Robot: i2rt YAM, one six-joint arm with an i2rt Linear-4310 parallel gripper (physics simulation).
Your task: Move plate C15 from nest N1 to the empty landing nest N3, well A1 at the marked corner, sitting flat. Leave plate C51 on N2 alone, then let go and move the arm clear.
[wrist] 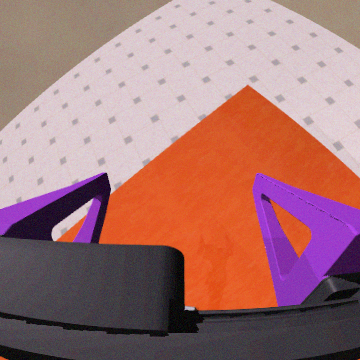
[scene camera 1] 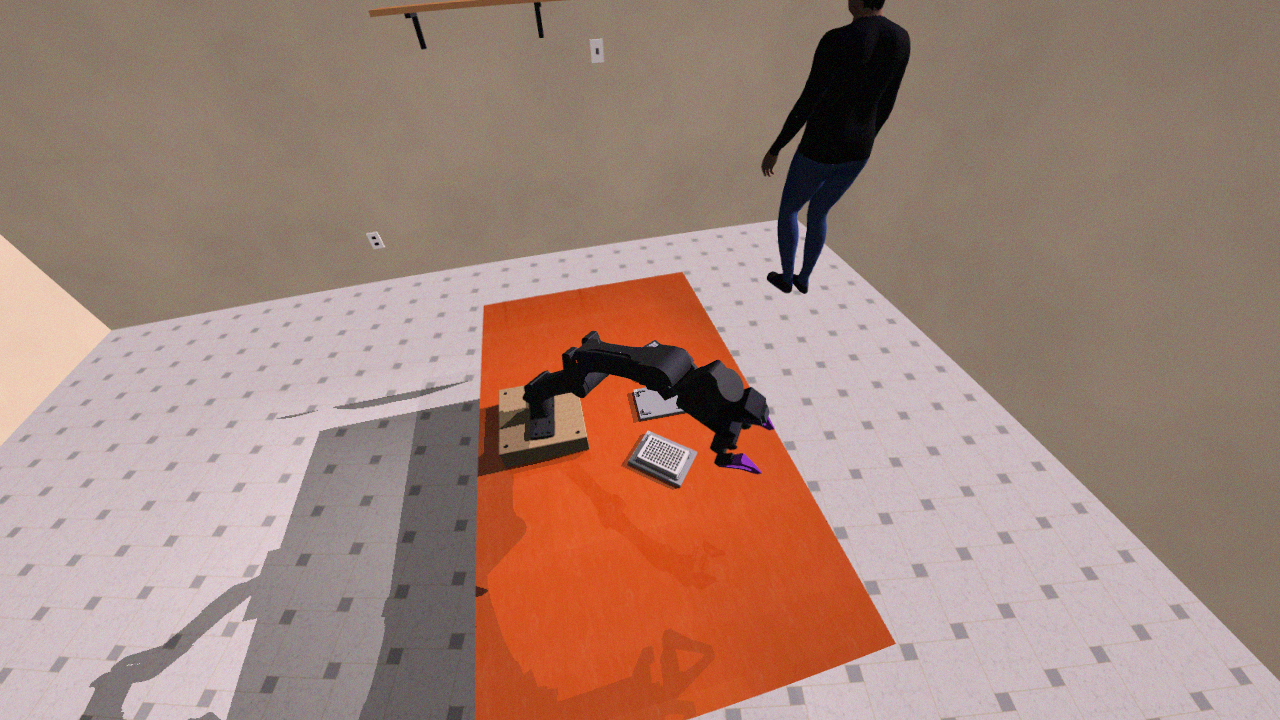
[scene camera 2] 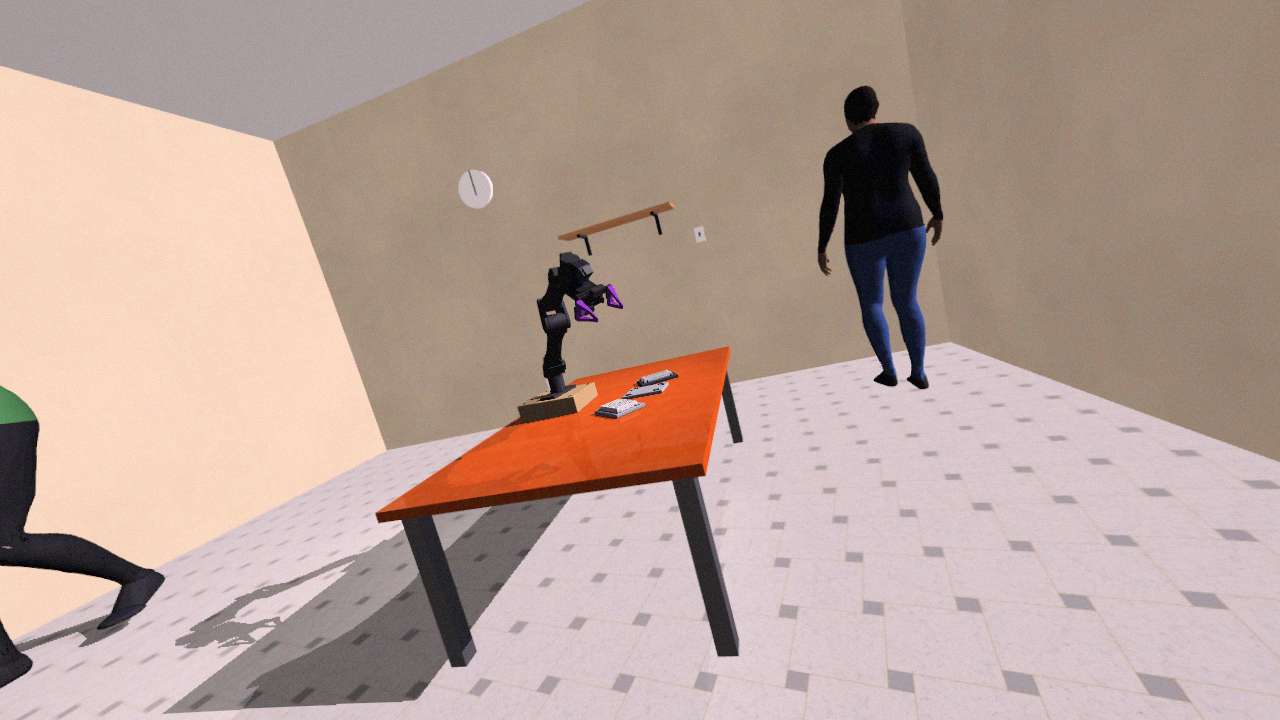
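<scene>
A white well plate point(scene camera 1: 663, 454) point(scene camera 2: 619, 406) sits in a grey nest at the near end of the row. A middle nest point(scene camera 1: 657, 406) point(scene camera 2: 646, 391) shows a bare top with dark corner marks, partly behind the arm in scene camera 1. A far nest appears to hold a plate point(scene camera 2: 657, 377); in scene camera 1 the arm hides most of it. Labels and the A1 corner are too small to read, so I cannot tell which plate is C15 or C51. My gripper point(scene camera 1: 766, 449) point(scene camera 2: 608, 313) point(wrist: 181, 180) is open and empty, high above the table, its purple fingers wide apart.
The arm's wooden base block point(scene camera 1: 543, 438) point(scene camera 2: 556, 402) stands on the orange table point(scene camera 1: 572, 644) point(scene camera 2: 572, 456) beside the nests. A person in black point(scene camera 1: 850, 98) point(scene camera 2: 881, 188) stands beyond the table. Part of another person point(scene camera 2: 17, 483) shows at the left.
</scene>
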